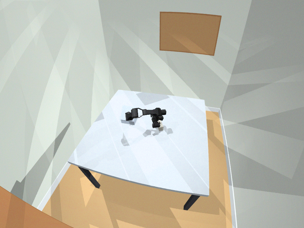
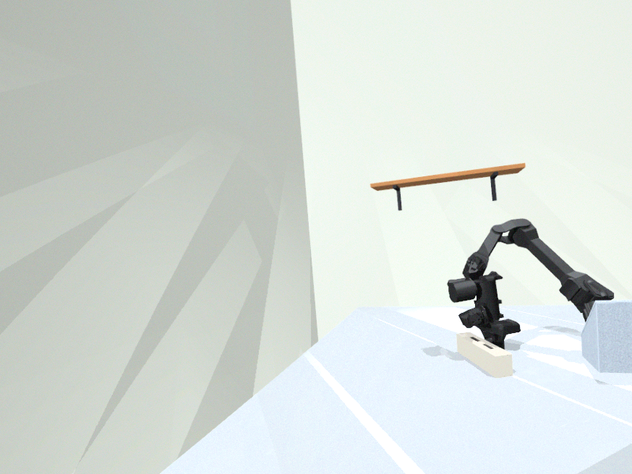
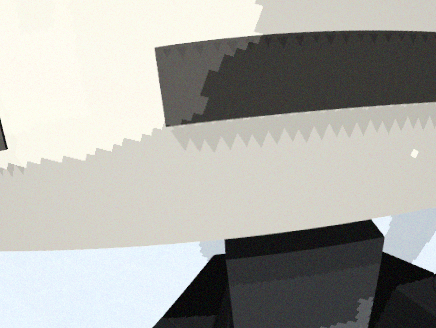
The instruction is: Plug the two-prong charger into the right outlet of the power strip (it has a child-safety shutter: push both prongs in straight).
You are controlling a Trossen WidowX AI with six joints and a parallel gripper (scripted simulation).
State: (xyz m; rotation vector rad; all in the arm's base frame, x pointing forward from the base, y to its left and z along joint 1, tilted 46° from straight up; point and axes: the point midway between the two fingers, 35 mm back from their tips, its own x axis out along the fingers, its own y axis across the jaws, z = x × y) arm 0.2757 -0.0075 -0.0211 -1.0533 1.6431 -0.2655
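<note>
My gripper tip is 1 cm to the right of the two-prong charger, 1 cm below it and 1 cm short of it.
</note>
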